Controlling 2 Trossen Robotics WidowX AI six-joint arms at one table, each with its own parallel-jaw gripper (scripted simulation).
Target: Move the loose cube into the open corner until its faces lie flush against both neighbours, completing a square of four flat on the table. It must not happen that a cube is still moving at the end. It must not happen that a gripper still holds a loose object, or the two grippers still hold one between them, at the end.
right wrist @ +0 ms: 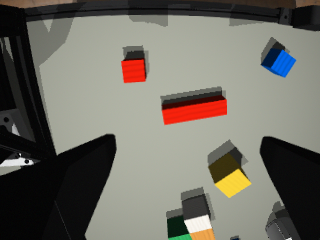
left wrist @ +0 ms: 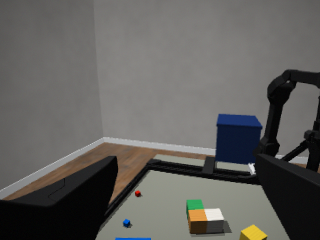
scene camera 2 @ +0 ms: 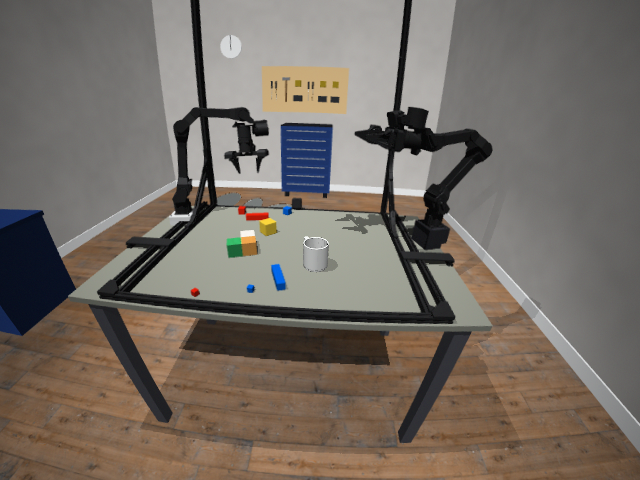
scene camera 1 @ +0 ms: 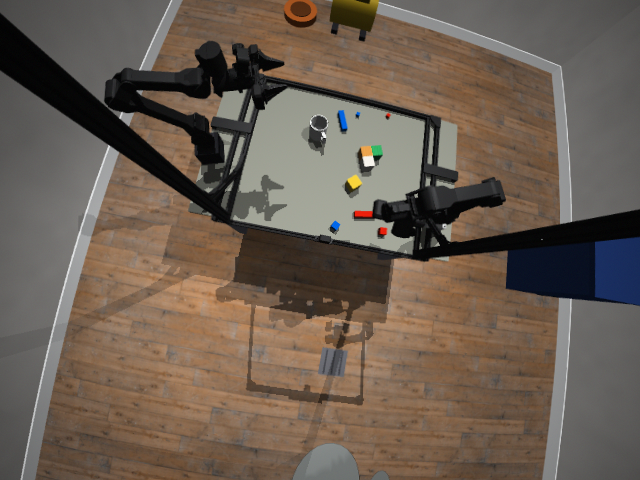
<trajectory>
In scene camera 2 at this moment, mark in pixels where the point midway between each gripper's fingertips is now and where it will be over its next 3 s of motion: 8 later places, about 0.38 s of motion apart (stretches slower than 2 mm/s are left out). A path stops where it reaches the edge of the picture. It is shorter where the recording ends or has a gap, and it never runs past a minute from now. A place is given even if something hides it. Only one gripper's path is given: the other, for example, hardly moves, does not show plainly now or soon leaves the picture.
My left gripper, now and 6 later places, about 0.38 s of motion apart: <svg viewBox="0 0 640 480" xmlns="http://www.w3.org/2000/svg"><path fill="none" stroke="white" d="M360 134L362 135L372 133L397 127L411 122L413 121L413 120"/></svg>
</trajectory>
